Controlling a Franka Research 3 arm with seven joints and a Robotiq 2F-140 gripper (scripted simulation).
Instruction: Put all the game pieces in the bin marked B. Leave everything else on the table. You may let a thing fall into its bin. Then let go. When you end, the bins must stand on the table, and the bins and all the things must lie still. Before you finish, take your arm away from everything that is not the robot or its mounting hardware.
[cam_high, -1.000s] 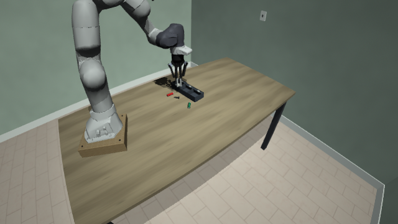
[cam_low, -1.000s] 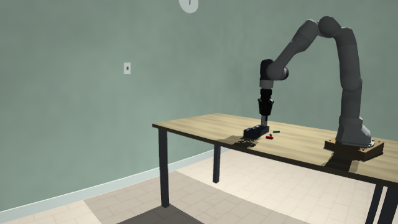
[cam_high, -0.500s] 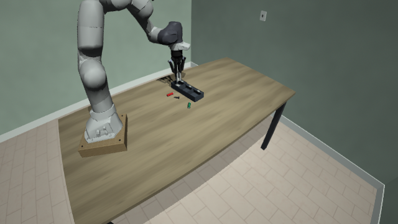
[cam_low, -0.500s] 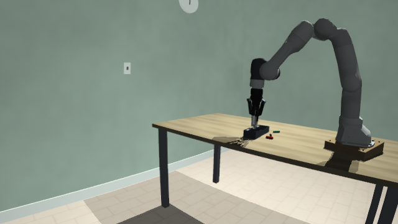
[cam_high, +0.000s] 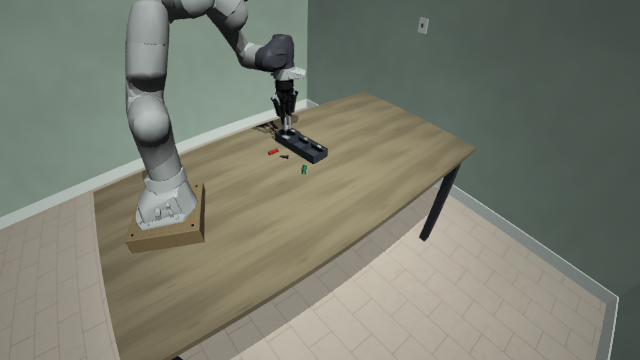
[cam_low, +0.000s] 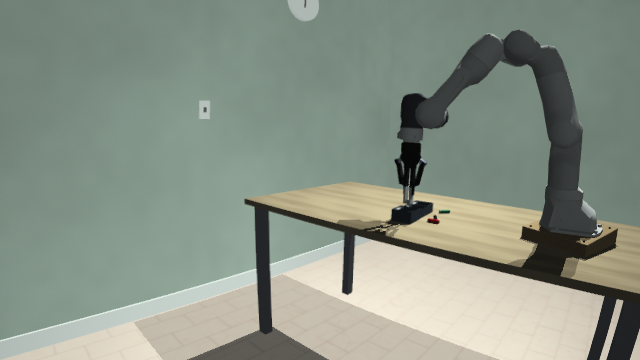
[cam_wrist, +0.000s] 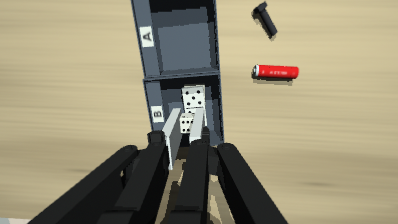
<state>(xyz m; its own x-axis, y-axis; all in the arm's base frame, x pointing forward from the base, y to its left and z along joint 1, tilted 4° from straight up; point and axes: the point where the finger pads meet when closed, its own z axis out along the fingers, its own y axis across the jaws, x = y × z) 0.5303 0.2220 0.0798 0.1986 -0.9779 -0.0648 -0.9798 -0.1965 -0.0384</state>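
The white die lies 3 cm below my hand. The rest, counted from my hand: red cylinder: 9 cm below, 9 cm behind, 5 cm to the right; then white domino: 8 cm below; then dark bin: 8 cm to the right, 8 cm below, 3 cm ahead.
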